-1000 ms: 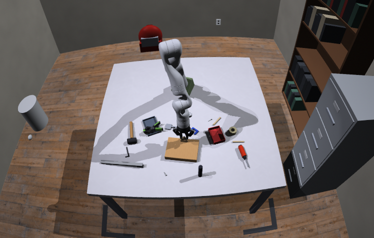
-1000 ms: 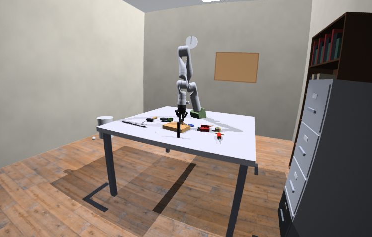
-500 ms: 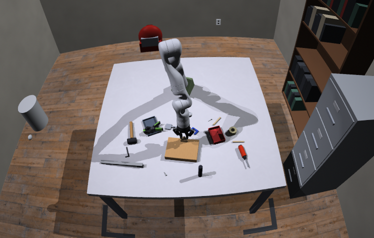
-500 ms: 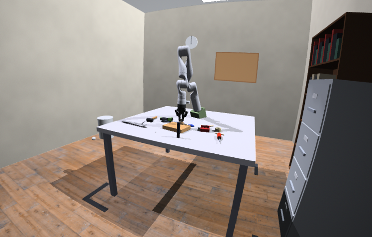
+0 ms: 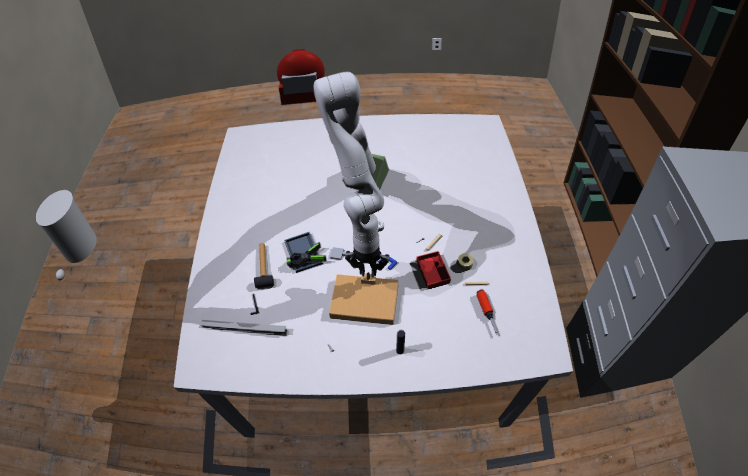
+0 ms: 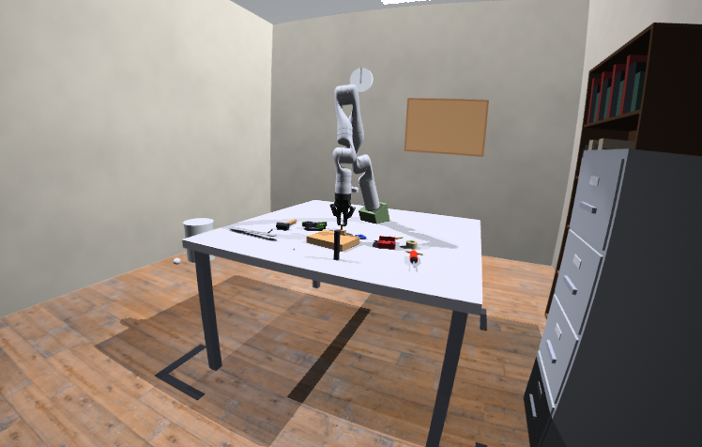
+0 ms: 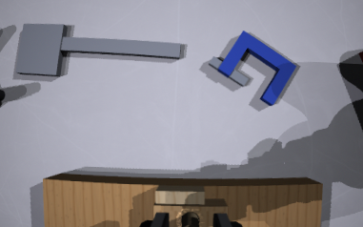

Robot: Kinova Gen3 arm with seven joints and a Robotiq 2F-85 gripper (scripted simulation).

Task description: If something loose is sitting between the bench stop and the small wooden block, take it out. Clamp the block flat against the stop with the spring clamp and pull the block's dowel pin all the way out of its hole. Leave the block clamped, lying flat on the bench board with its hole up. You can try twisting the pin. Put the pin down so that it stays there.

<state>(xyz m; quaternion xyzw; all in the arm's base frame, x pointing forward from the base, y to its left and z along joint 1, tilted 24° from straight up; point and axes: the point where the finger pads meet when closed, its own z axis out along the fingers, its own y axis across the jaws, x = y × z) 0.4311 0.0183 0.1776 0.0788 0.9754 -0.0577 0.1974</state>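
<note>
My hand is 3 cm above the round dowel pin. The rest, counted from my hand: grey t-shaped tool 14 cm behind, 7 cm to the right, 9 cm below; wooden bench board 5 cm ahead, 2 cm to the right, 7 cm below; wooden block 5 cm below.
</note>
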